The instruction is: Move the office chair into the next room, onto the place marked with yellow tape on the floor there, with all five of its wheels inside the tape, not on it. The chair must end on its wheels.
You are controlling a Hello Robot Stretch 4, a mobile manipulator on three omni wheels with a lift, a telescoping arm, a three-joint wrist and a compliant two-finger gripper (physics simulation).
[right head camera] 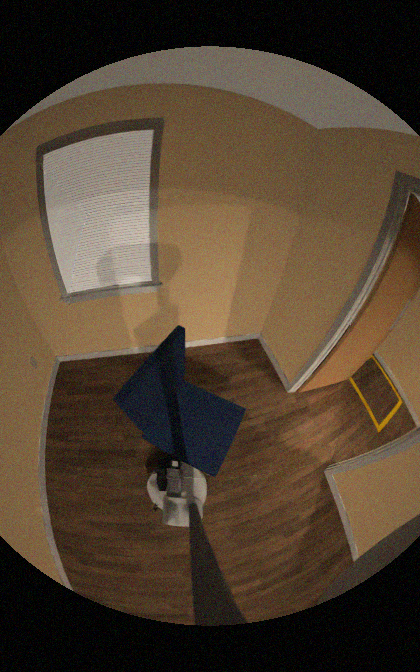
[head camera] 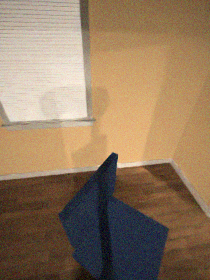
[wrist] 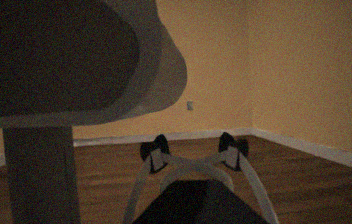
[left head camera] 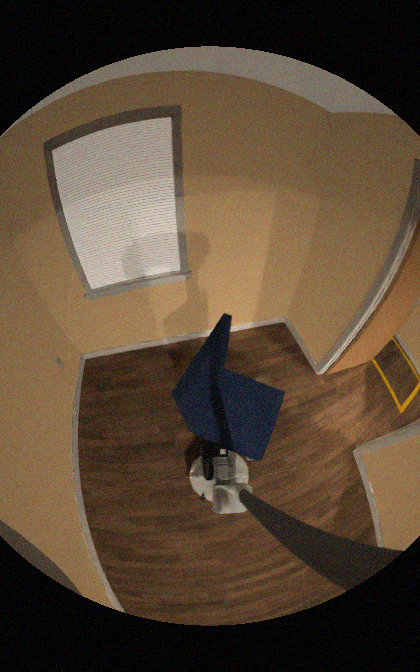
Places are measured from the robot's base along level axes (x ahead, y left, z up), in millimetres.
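Where they show: gripper, fingertip midpoint: (wrist: 193, 146).
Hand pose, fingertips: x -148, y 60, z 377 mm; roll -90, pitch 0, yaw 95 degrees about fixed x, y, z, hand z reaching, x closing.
After its pixels a point has its place.
The blue office chair (head camera: 140, 235) @(x 462, y -220, z 442 mm) (left head camera: 250, 410) (right head camera: 215, 422) is close in front of my base, its seat overlapping the base's edge in the side head views. Its seat faces up, and its backrest rises on the window side. A dark stripe of shadow crosses it. Its wheels are hidden under the seat. The yellow tape (left head camera: 401, 408) (right head camera: 380, 426) shows in part on the floor beyond the doorway, at the right. My gripper (wrist: 193, 146) @(x -148, y 60, z 377 mm) is open and empty in the wrist view, above the floor, with its fingertips apart. The chair does not show in the wrist view.
The doorway's pale frame (left head camera: 377, 295) (right head camera: 345, 325) stands right of the chair, with the orange door (left head camera: 367, 335) (right head camera: 345, 365) open beyond it. A wall end (left head camera: 390, 465) (right head camera: 365, 485) juts in at the right. The window wall (head camera: 130, 125) @(x 1488, y -154, z 689 mm) is behind the chair.
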